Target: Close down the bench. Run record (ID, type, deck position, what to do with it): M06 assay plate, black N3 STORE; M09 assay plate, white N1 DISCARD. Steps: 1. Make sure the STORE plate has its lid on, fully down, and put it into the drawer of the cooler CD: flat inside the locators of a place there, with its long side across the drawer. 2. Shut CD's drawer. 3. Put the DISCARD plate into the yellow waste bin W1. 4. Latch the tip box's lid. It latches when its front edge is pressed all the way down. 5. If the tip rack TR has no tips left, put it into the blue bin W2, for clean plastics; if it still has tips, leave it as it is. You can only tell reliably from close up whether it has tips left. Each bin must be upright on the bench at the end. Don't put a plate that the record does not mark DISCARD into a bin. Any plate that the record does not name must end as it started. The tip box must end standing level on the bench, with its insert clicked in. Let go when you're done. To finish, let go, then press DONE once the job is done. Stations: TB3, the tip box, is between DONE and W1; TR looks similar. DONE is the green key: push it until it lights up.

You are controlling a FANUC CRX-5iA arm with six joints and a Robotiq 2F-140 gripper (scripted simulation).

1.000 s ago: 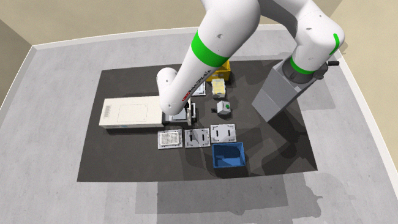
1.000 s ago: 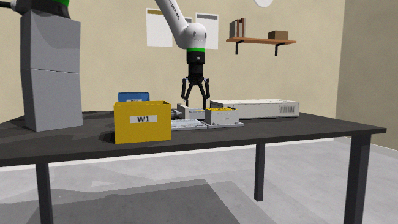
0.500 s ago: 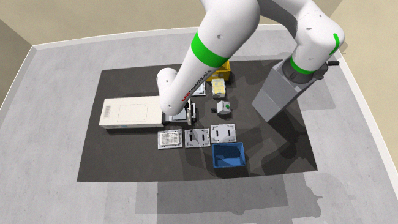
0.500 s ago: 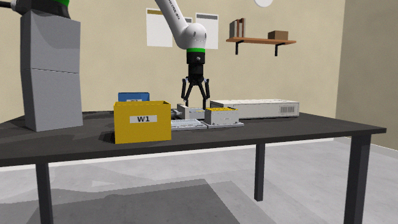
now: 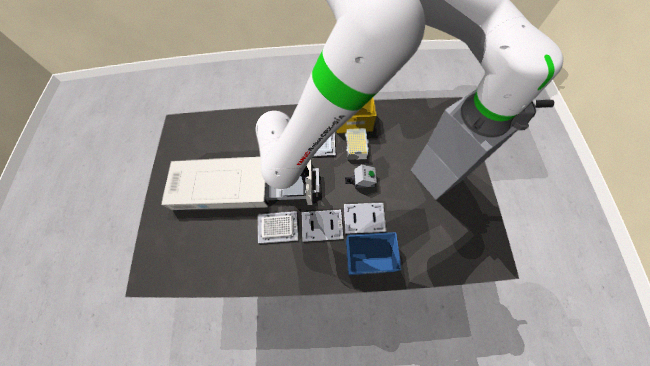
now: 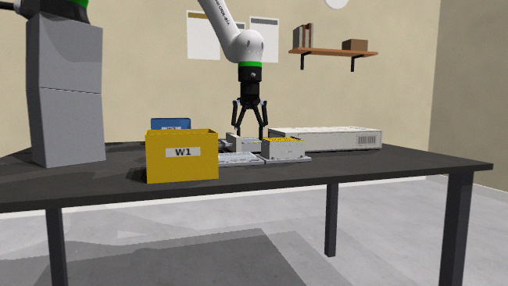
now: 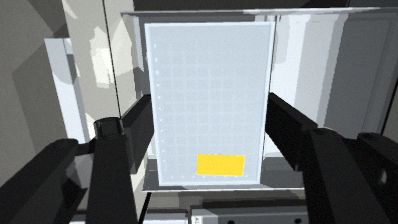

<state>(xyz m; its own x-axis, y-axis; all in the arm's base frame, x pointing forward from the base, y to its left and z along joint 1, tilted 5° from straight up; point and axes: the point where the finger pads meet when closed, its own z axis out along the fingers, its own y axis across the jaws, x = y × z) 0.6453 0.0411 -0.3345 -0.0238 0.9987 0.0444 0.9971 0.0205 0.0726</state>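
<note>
Right now the drawer is 3 cm ahead of my hand and 2 cm below it. From my hand the other things lie so: white assay plate (19 cm to the left, 6 cm ahead, 4 cm below); cooler CD (18 cm ahead, 2 cm below); yellow tip rack TR (20 cm to the right, 6 cm ahead).
</note>
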